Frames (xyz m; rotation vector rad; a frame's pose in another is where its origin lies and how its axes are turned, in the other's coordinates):
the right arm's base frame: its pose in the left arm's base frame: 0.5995 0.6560 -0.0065 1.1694 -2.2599 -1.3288
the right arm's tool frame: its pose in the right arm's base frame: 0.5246 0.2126 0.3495 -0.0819 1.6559 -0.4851
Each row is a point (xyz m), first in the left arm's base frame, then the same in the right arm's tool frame.
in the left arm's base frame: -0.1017 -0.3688 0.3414
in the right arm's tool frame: 0.5470 0.5665 0.6192
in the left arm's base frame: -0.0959 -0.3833 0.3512
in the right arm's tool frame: 0.5619 0.5754 0.6254
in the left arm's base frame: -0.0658 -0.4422 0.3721
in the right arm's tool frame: 0.6230 0.5917 0.6541
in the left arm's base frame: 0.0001 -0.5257 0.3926
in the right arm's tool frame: 0.7259 0.5974 0.6875
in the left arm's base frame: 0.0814 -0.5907 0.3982
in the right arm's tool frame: 0.8275 0.5807 0.7037
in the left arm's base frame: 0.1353 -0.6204 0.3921
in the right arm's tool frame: 0.8851 0.5586 0.7066
